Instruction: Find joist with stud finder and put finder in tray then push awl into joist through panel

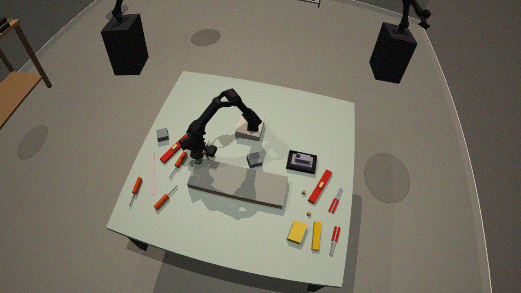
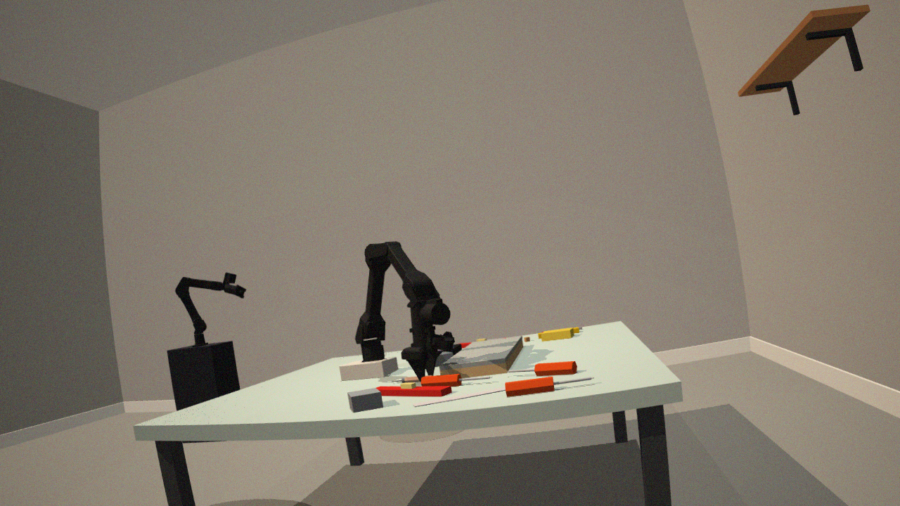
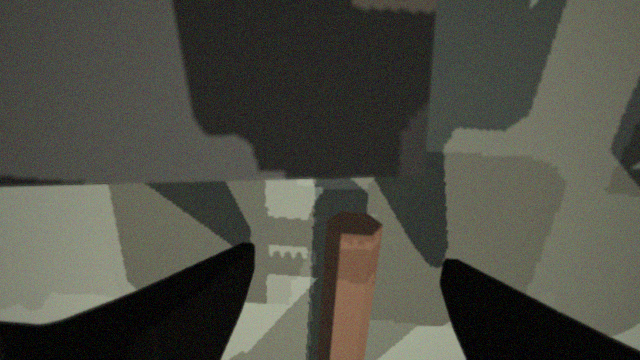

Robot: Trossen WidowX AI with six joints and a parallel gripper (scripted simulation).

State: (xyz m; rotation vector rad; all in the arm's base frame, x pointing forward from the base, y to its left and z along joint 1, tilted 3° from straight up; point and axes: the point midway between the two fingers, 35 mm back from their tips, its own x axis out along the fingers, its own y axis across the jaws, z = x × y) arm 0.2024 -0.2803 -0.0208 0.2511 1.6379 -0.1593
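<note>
Now: the awl 50 mm behind my gripper tip and 10 mm to the left of it. From my gripper tip the other things lie so: grey stud finder 560 mm to the left, 50 mm above; dark tray 580 mm to the left, 10 mm above; white strip 150 mm ahead, 280 mm to the right.
</note>
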